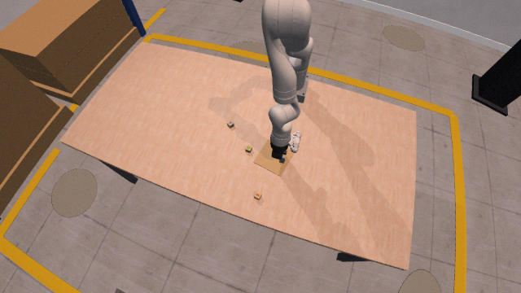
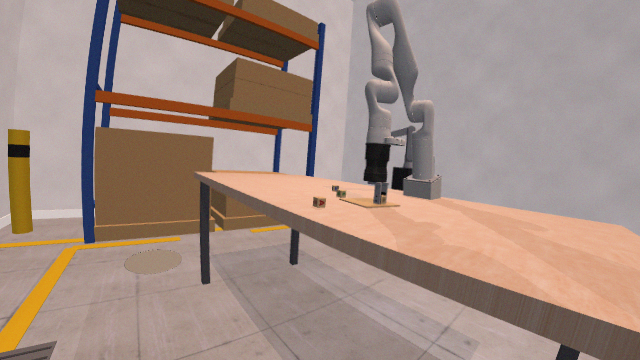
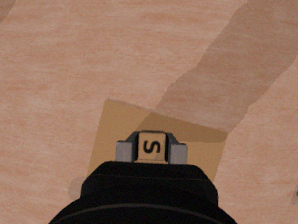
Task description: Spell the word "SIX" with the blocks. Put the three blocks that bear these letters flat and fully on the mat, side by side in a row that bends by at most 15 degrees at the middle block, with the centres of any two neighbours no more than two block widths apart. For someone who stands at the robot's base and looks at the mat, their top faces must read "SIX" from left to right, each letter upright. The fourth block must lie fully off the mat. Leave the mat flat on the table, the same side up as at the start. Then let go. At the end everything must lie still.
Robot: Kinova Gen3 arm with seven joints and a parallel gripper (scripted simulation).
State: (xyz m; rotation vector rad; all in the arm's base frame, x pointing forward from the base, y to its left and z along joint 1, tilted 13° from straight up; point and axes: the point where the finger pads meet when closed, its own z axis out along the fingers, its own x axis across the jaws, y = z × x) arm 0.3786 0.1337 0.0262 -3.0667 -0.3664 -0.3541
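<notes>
The tan mat lies 10 mm ahead of my hand, 40 mm to the right of it and 20 mm below it. Also, from my hand: block (210 mm ahead, 10 mm to the right, 10 mm below).
</notes>
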